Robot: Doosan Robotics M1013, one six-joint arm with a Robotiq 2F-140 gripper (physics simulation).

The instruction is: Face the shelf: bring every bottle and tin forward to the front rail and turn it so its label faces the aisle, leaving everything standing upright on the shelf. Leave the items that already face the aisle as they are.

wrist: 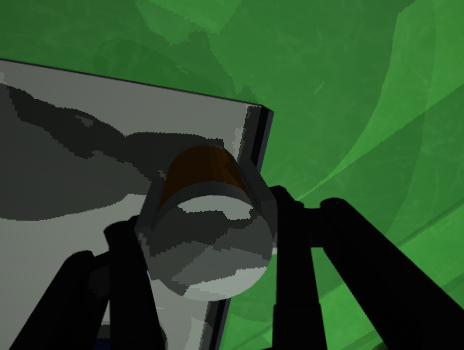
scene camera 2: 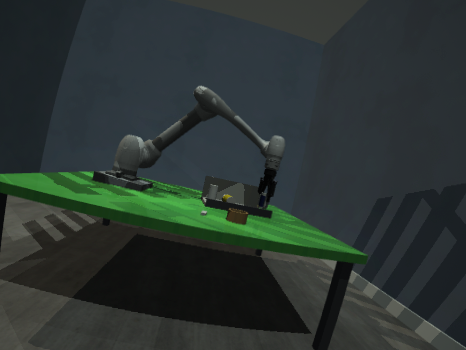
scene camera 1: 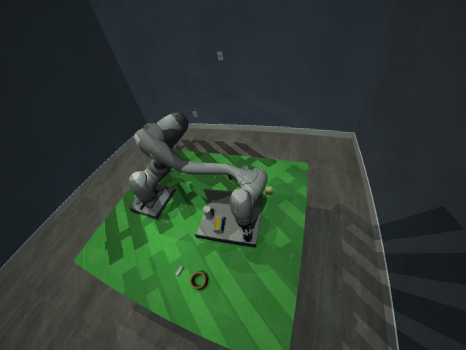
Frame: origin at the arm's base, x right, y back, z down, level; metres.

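Where they show: gripper, fingertip midpoint: [scene camera 2: 262, 206]; arm's base at its link origin: [scene camera 2: 123, 176] [scene camera 1: 149, 197].
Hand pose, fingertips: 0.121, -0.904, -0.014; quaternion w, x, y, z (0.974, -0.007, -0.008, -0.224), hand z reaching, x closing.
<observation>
Each offset is from my fingertips to the top centre of the thing, as dx, dy, dz. "pt": to the spot under its first point.
My gripper [scene camera 1: 247, 233] [scene camera 2: 266, 193] [wrist: 206, 188] is shut on an upright grey-topped tin @(-0.001, -0.004, -0.085) [wrist: 212, 250] at the right end of the shelf [scene camera 1: 225, 241] [scene camera 2: 240, 206] [wrist: 125, 95]. Its orange label @(pt -0.011, -0.029, -0.051) [wrist: 202, 170] faces the top of the wrist view, toward the shelf's end; a dark blue side shows in scene camera 2. The shelf's dark rail runs beside and partly under it. I cannot tell whether its base touches the shelf. A pale cylinder @(-0.102, +0.312, -0.059) [scene camera 1: 207, 212] [scene camera 2: 213, 192] stands at the left. A yellow-and-blue item @(-0.044, +0.208, -0.020) [scene camera 1: 219, 224] [scene camera 2: 227, 198] is near the middle; its pose is unclear.
A grey back panel [scene camera 1: 215, 196] rises behind the shelf. A brown ring @(+0.329, +0.201, +0.010) [scene camera 1: 199, 288] [scene camera 2: 237, 217] and a small white block @(+0.312, +0.356, +0.048) [scene camera 1: 179, 270] [scene camera 2: 203, 213] lie in front on the green table. A yellow block @(-0.426, -0.058, +0.022) [scene camera 1: 269, 190] and a partly hidden red item @(pt -0.494, +0.282, +0.017) [scene camera 1: 230, 176] are behind.
</observation>
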